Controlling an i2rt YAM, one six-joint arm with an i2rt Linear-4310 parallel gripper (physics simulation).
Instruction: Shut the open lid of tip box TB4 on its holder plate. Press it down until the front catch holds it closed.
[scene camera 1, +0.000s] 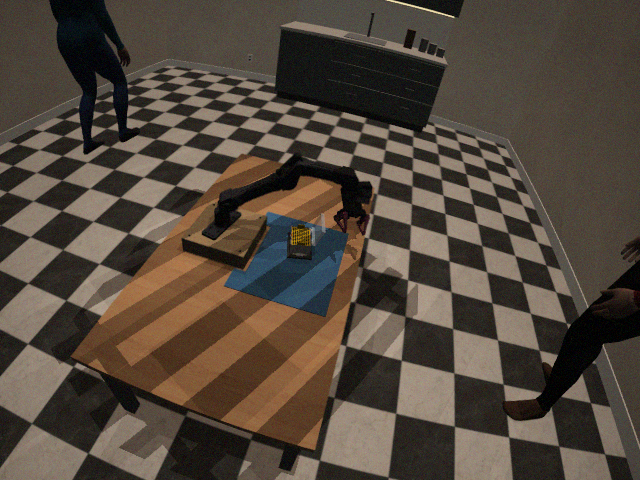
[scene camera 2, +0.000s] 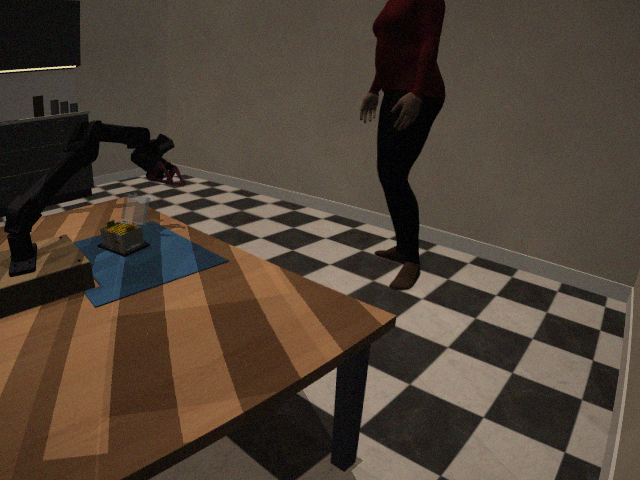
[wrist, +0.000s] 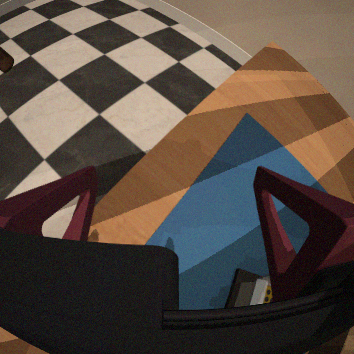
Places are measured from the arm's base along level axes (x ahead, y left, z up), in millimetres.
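Pixels of known places: gripper, fingertip midpoint: (scene camera 1: 354, 234) (scene camera 2: 178, 183) (wrist: 175, 174); arm's base, link origin: (scene camera 1: 222, 224) (scene camera 2: 24, 260).
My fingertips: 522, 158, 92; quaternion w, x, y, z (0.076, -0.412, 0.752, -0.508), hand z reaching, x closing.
Ahead of a thing's pixels: the offset from my fingertips to its top centre, as dx, dy, dz. "pt": to the spot under its first point. Level surfaces: height alone.
Tip box TB4 (scene camera 1: 300, 236) (scene camera 2: 122, 238) (wrist: 260, 292), a pale box with yellow tips, sits on its dark holder plate @(pt -221, -108, -154) (scene camera 2: 125, 253) (wrist: 244, 276) on the blue mat. Its clear lid @(pt -160, +26, -68) (scene camera 1: 318, 228) (scene camera 2: 136, 210) stands open, roughly upright, along the box side toward the gripper in the scene camera 1 view. My gripper (scene camera 1: 354, 231) (scene camera 2: 175, 182) (wrist: 175, 174) is open and empty, with its dark red fingers wide apart. It hangs above the table's far long edge, beyond the lid and apart from it. Most of the box is hidden in the wrist view.
The blue mat @(dz -162) (scene camera 1: 294, 289) (scene camera 2: 180, 260) (wrist: 215, 225) lies on the wooden table @(dz -165) (scene camera 1: 206, 372) (scene camera 2: 258, 330) (wrist: 300, 95). The arm's thick base block (scene camera 1: 206, 250) (scene camera 2: 46, 289) stands beside the mat. People stand away from the table.
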